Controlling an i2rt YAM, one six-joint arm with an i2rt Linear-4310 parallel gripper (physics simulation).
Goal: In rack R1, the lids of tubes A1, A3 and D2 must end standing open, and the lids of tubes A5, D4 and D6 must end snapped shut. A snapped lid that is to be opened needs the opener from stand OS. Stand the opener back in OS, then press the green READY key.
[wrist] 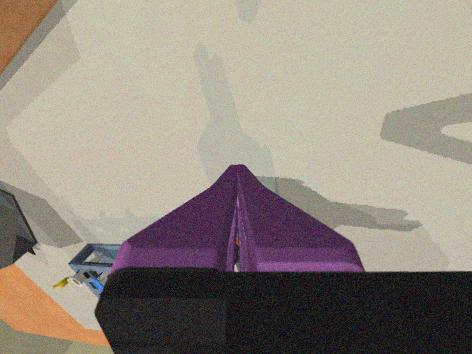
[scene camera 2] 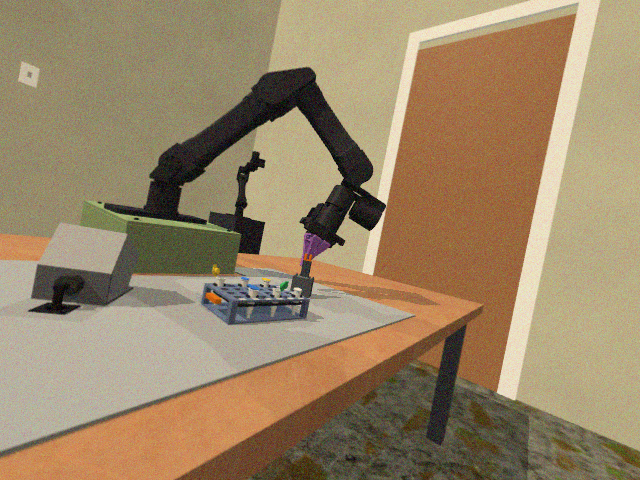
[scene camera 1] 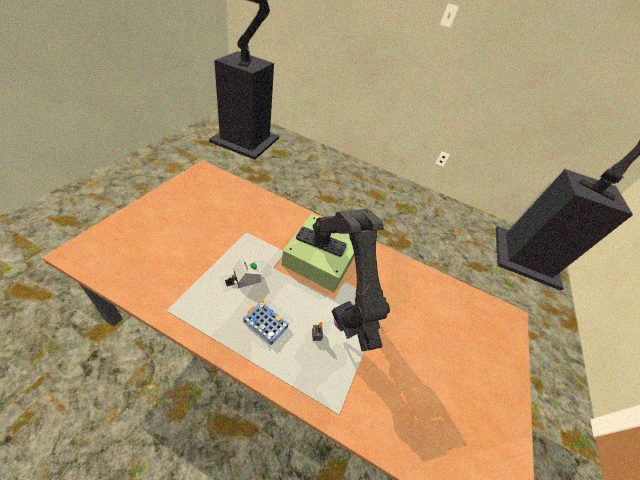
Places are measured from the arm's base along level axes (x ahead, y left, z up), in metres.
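Pixels of known places: gripper, fingertip midpoint: (wrist: 237, 177) (scene camera 2: 301, 266) (scene camera 1: 336, 323); arm's base at its link origin: (scene camera 2: 160, 216) (scene camera 1: 321, 242).
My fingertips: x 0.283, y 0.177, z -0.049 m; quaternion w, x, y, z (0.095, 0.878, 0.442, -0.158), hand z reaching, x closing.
Observation:
For each thing: its middle in the pictures, then the offset to it from my fingertips. "spot": a spot on its surface instead. Level surfaces: height alone.
- opener at the middle of its body: (scene camera 2: 305, 273) (scene camera 1: 318, 329) 0.005 m down, 0.043 m ahead, 0.046 m right
- Rack R1 at the middle of its body: (wrist: 127, 295) (scene camera 2: 257, 292) (scene camera 1: 264, 320) 0.022 m down, 0.087 m ahead, 0.226 m right
- yellow lid at the middle of its body: (scene camera 2: 216, 271) (scene camera 1: 262, 301) 0.002 m down, 0.038 m ahead, 0.263 m right
- green lid at the middle of its body: (scene camera 2: 284, 286) 0.003 m down, 0.129 m ahead, 0.220 m right
- grey sloped console at a spot on its surface: (scene camera 2: 85, 248) spot: 0.009 m up, 0.031 m back, 0.397 m right
- small black device at a spot on its surface: (scene camera 2: 67, 285) (scene camera 1: 231, 279) spot: 0.027 m down, 0.006 m back, 0.415 m right
- grey mat at its surface level: 0.051 m down
- orange table at its surface level: 0.054 m down
My gripper (scene camera 2: 303, 262) (wrist: 237, 177) is shut with nothing between its purple fingertips; in scene camera 1 a sliver of purple shows. It is close to the upper end of the opener (scene camera 1: 320, 325) (scene camera 2: 306, 268), which stands upright in stand OS (scene camera 1: 317, 334) (scene camera 2: 302, 284), orange prongs up. A speck of orange shows through the slit between the fingers in the wrist view. Rack R1 (scene camera 1: 270, 340) (scene camera 2: 232, 313) is blue and holds tubes. A yellow lid (scene camera 1: 262, 300) (scene camera 2: 215, 269) stands up at one corner; a green lid (scene camera 2: 283, 285) is raised. Other lids are too small to judge. The green READY key (scene camera 1: 253, 265) is on the console.
The grey sloped console (scene camera 1: 248, 277) (scene camera 2: 85, 248) stands beyond the rack, with a small black device (scene camera 1: 230, 281) (scene camera 2: 67, 285) beside it. The arm's green base box (scene camera 1: 310, 271) (scene camera 2: 186, 248) stands behind the grey mat (scene camera 1: 206, 304) (scene camera 2: 129, 361) on the orange table (scene camera 1: 180, 217).

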